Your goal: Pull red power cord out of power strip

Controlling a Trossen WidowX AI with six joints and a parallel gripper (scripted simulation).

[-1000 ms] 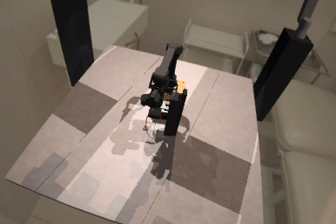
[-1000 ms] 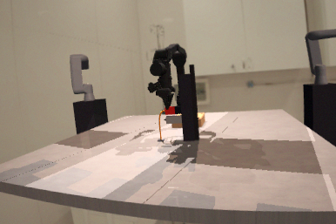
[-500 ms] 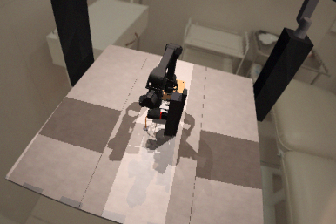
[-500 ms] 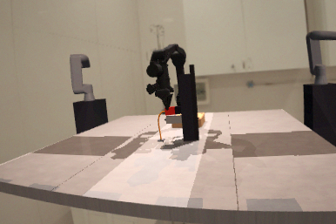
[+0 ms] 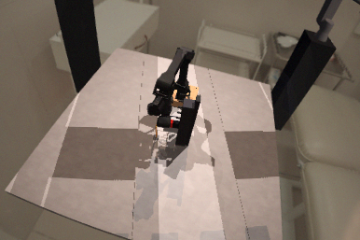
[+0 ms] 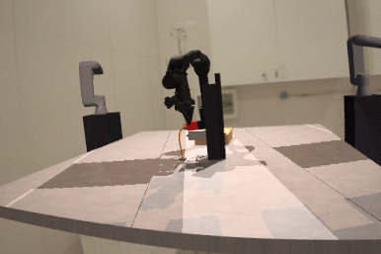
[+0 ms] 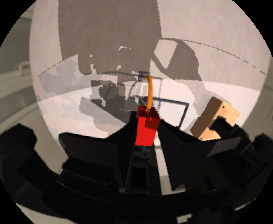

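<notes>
The red plug lies 1 cm behind my gripper tip and 3 cm to the left of it.
</notes>
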